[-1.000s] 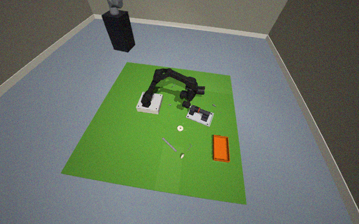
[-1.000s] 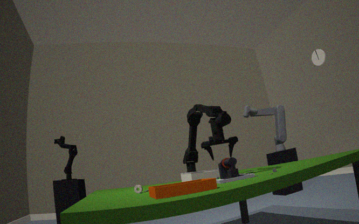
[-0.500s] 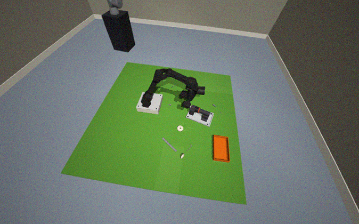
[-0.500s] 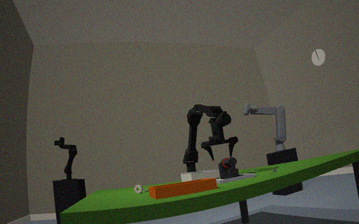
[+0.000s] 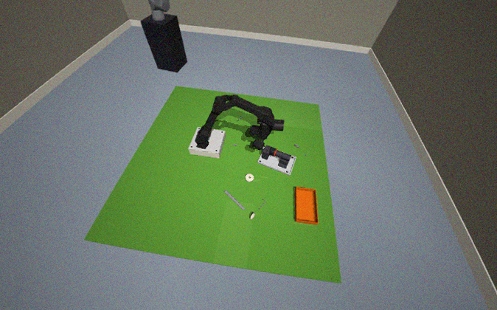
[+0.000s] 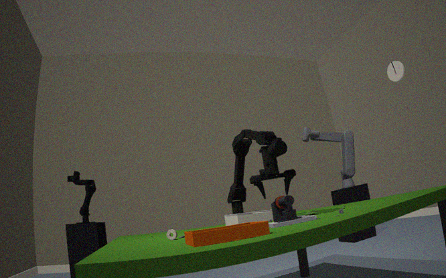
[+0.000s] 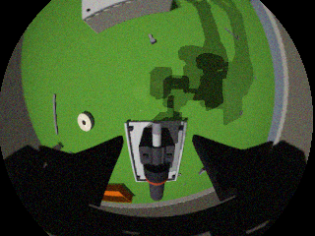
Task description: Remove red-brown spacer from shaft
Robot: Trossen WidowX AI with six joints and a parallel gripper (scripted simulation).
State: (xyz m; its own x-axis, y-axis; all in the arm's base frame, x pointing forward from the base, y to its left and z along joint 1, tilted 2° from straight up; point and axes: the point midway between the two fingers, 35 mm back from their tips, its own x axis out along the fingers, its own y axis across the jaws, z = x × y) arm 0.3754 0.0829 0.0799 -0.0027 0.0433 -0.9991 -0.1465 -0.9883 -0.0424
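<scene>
The shaft is 60 mm ahead of my gripper tip, 10 mm to the right of it and 30 mm below it. Also, from my gripper tip: orange tray (340 mm ahead, 280 mm to the right, 100 mm below); then small pale cylinder (60 mm ahead, 430 mm to the right, 90 mm below); then red-brown spacer (100 mm ahead, 20 mm to the right, 30 mm below).
</scene>
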